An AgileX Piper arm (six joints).
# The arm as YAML. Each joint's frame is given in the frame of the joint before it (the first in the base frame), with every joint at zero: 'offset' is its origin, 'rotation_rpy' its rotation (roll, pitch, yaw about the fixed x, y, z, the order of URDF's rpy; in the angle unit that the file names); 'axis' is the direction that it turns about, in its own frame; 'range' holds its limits. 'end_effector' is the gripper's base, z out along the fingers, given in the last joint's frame.
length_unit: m
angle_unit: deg
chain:
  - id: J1
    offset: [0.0, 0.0, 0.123]
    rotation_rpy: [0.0, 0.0, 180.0]
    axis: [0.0, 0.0, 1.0]
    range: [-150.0, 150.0]
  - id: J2
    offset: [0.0, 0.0, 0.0]
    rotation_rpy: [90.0, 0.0, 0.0]
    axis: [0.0, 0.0, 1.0]
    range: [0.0, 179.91]
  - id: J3
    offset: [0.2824, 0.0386, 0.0]
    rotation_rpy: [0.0, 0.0, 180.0]
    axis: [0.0, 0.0, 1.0]
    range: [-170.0, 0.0]
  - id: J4
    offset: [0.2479, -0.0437, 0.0]
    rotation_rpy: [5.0, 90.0, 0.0]
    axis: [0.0, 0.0, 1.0]
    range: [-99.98, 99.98]
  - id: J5
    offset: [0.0, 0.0, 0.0]
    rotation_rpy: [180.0, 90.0, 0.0]
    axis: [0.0, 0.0, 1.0]
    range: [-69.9, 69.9]
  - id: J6
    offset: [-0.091, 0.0, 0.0]
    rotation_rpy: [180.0, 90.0, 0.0]
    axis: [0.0, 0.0, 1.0]
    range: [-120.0, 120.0]
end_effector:
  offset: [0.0, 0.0, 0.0]
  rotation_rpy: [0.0, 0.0, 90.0]
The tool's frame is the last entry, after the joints.
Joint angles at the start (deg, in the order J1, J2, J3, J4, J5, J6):
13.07 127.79 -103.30 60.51 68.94 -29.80
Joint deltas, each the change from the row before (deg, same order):
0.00 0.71 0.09 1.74 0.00 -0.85
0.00 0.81 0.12 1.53 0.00 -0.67
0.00 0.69 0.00 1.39 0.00 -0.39
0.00 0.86 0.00 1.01 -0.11 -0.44
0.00 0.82 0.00 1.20 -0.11 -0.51
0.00 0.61 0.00 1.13 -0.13 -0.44
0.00 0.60 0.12 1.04 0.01 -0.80
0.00 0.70 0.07 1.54 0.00 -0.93
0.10 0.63 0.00 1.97 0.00 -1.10
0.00 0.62 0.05 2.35 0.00 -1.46
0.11 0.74 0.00 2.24 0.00 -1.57
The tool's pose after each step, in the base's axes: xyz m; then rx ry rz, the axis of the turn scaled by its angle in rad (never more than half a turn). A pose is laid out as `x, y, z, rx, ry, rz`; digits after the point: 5 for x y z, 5 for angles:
0.43671, 0.17854, 0.20516, -0.44682, 2.58015, 1.42723
0.43804, 0.17990, 0.19991, -0.43248, 2.57127, 1.45831
0.43938, 0.18113, 0.19600, -0.41568, 2.56249, 1.48654
0.44094, 0.18206, 0.19017, -0.40116, 2.55953, 1.50604
0.44248, 0.18308, 0.18489, -0.38551, 2.55277, 1.52815
0.44377, 0.18395, 0.18121, -0.37086, 2.54387, 1.54758
0.44453, 0.18470, 0.17702, -0.36540, 2.53467, 1.56556
0.44571, 0.18576, 0.17284, -0.35439, 2.51844, 1.59137
0.44688, 0.18781, 0.17009, -0.34391, 2.49280, 1.62272
0.44850, 0.18916, 0.16767, -0.33156, 2.45839, 1.65635
0.44994, 0.19124, 0.16432, -0.32344, 2.42537, 1.68664

